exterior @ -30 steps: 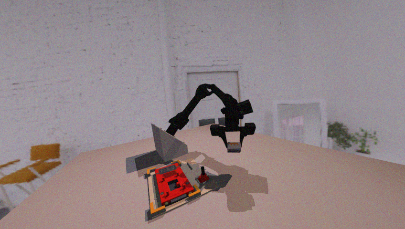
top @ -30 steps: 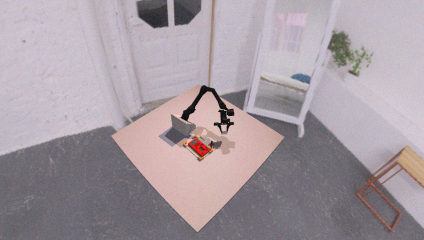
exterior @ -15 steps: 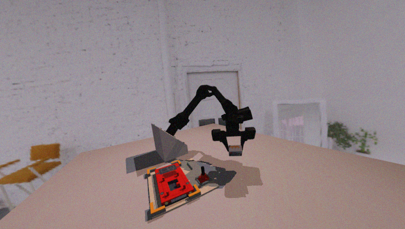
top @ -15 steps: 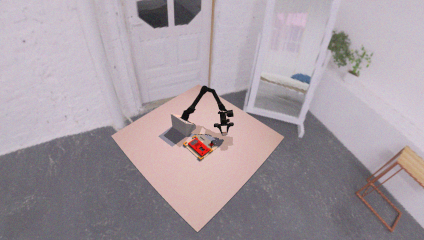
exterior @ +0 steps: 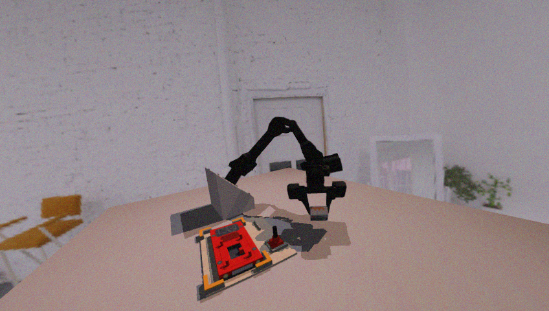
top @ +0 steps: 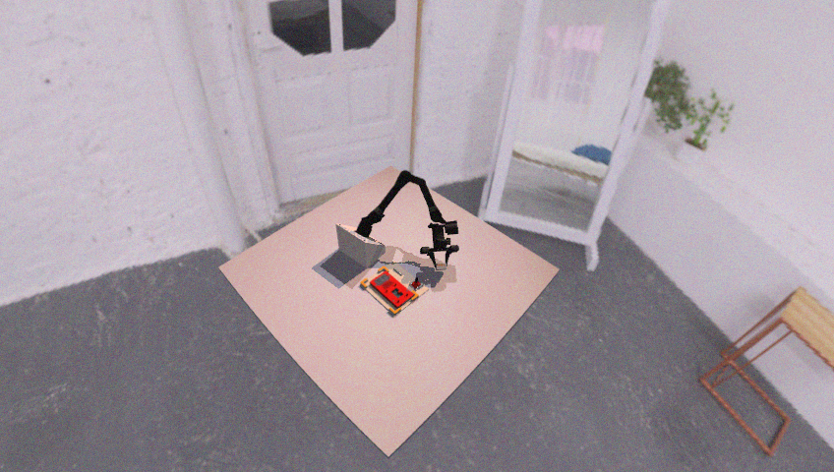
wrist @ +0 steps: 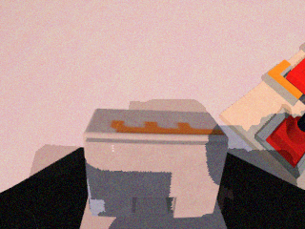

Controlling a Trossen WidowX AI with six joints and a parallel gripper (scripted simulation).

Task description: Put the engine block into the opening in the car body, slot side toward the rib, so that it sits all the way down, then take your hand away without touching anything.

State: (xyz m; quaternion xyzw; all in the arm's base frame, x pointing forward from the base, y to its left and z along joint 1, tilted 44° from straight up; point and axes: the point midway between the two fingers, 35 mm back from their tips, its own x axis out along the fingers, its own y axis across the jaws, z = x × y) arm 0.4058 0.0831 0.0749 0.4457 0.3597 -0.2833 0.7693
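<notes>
Right now my gripper tip is 12 cm to the left of the black peg, 6 cm past it and 4 cm above it. From my gripper tip the other things lie so: engine block: right at my gripper tip.
</notes>
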